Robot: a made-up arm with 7 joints.
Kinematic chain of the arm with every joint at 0, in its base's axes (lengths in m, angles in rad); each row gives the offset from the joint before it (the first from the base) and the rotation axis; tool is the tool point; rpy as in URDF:
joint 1: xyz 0 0 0.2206 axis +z
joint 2: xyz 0 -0.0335 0.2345 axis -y
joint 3: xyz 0 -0.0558 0.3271 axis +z
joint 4: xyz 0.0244 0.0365 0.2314 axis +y
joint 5: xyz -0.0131 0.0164 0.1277 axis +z
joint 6: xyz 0 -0.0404 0.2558 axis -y
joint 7: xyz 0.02 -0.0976 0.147 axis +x
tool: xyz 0 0 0 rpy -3.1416 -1.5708 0
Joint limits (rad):
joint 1: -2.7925..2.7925
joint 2: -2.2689..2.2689
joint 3: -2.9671..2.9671
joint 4: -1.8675..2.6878
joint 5: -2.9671..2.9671
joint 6: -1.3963..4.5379
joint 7: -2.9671..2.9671
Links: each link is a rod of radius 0.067 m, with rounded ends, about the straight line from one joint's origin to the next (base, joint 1, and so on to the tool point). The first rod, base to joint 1, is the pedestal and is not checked.
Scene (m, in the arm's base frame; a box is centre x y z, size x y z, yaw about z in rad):
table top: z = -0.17
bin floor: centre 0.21 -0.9 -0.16 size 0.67 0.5 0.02 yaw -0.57
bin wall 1: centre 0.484 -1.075 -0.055 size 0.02 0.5 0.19 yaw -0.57
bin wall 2: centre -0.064 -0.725 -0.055 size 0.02 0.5 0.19 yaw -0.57
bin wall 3: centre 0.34 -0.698 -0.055 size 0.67 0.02 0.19 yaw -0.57
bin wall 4: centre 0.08 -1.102 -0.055 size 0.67 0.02 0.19 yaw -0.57
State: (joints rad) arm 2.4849 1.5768 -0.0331 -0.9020 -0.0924 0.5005 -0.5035
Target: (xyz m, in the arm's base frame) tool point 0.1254 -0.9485 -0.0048
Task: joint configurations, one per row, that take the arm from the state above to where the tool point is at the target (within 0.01 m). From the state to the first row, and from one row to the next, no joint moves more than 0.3 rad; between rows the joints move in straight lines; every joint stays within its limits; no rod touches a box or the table.
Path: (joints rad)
1: 2.3670 1.6034 0.0025 -0.6762 -0.0072 0.4697 -0.5384
2: 2.2491 1.6301 0.0382 -0.4503 0.0780 0.4389 -0.5732
3: 2.1312 1.6567 0.0738 -0.2245 0.1632 0.4081 -0.6081
4: 1.8486 1.7247 -0.0566 -0.3214 0.0719 0.3572 -0.5558
5: 1.5659 1.7927 -0.1869 -0.4183 -0.0195 0.3062 -0.5035

